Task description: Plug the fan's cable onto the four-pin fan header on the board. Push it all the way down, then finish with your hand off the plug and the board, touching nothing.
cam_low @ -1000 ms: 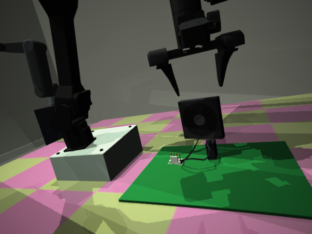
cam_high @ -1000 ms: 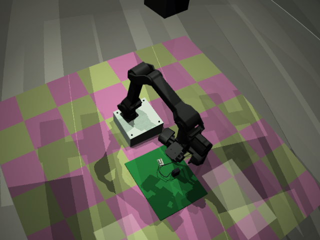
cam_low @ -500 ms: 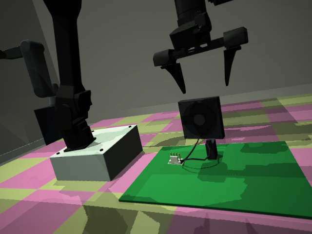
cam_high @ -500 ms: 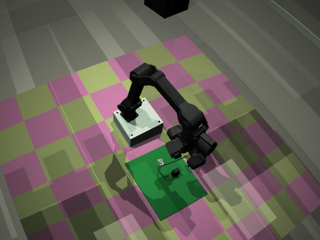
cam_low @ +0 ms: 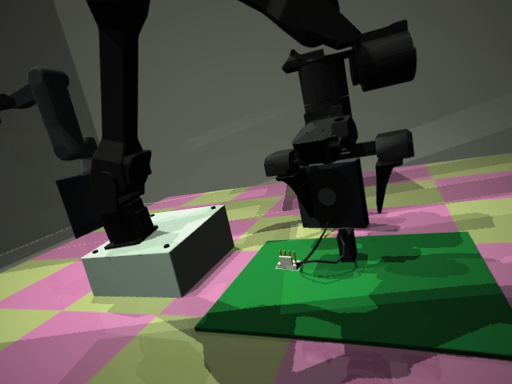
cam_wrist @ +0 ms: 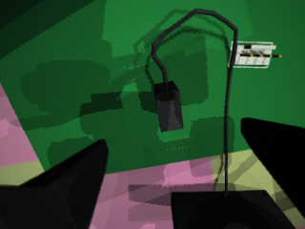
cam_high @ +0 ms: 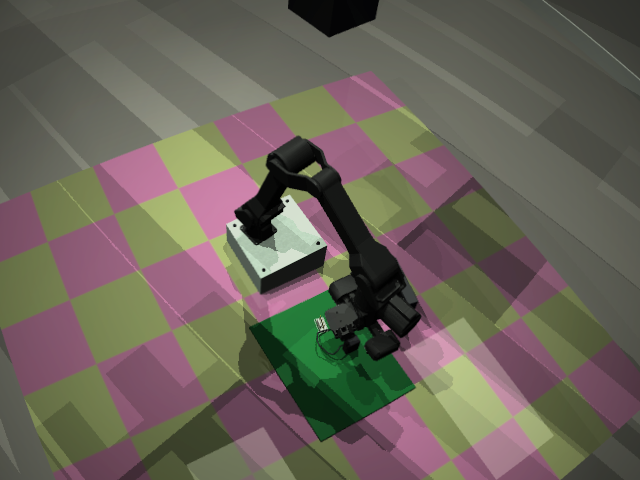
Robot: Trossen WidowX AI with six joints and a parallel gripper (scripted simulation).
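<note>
My gripper tip is now 1 cm to the left of the dark fan plug and 4 cm above it. The rest, counted from my gripper tip: green board: 1 cm behind, 5 cm to the right, 8 cm below; black square fan: 3 cm behind, 13 cm to the left.
</note>
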